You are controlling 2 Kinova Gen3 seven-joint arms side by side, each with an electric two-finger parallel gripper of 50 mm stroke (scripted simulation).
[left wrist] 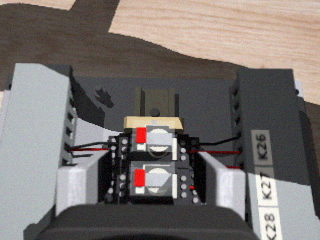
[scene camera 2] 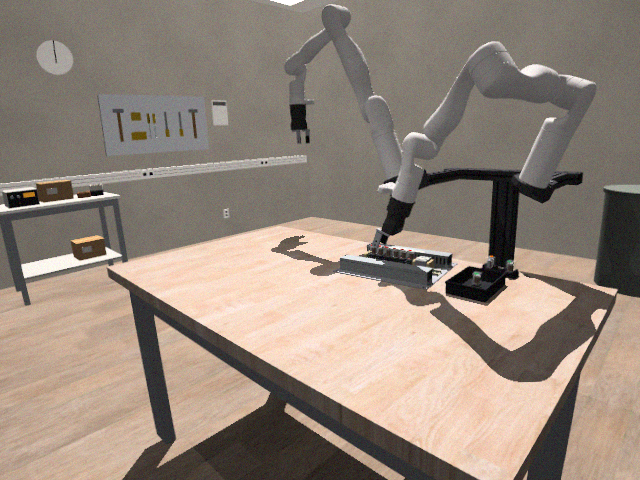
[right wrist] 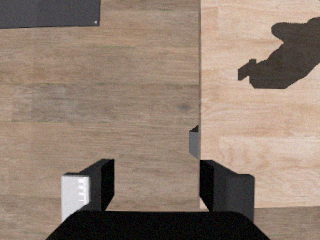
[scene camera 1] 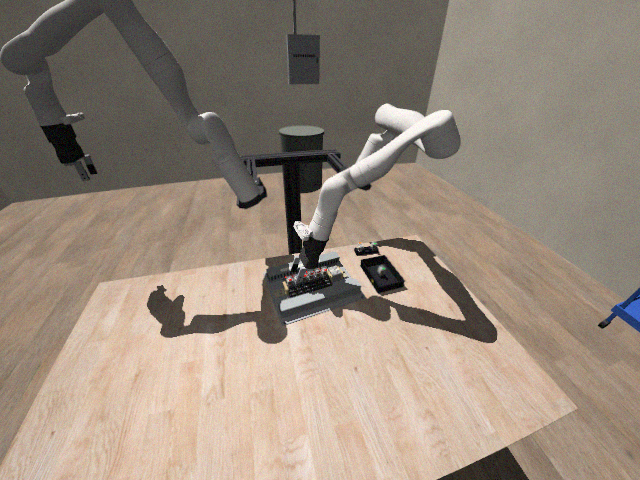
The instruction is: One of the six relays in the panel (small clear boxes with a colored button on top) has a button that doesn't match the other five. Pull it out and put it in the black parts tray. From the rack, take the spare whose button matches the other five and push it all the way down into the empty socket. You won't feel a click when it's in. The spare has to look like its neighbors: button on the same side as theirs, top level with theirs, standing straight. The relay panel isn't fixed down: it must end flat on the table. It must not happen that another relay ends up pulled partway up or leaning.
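My left gripper [scene camera 2: 378, 244] is visible also in scene camera 1 [scene camera 1: 295, 276] and the left wrist view [left wrist: 152, 168]; my right gripper [scene camera 1: 90, 177] is in view as well. A relay panel [scene camera 1: 313, 298] appears again in scene camera 2 [scene camera 2: 429, 266] and in the left wrist view [left wrist: 54, 114], but in the right wrist view the panel is out of frame. A black parts tray [scene camera 2: 452, 286] is present in scene camera 1 [scene camera 1: 385, 283] too; in the left wrist view the tray is out of frame.
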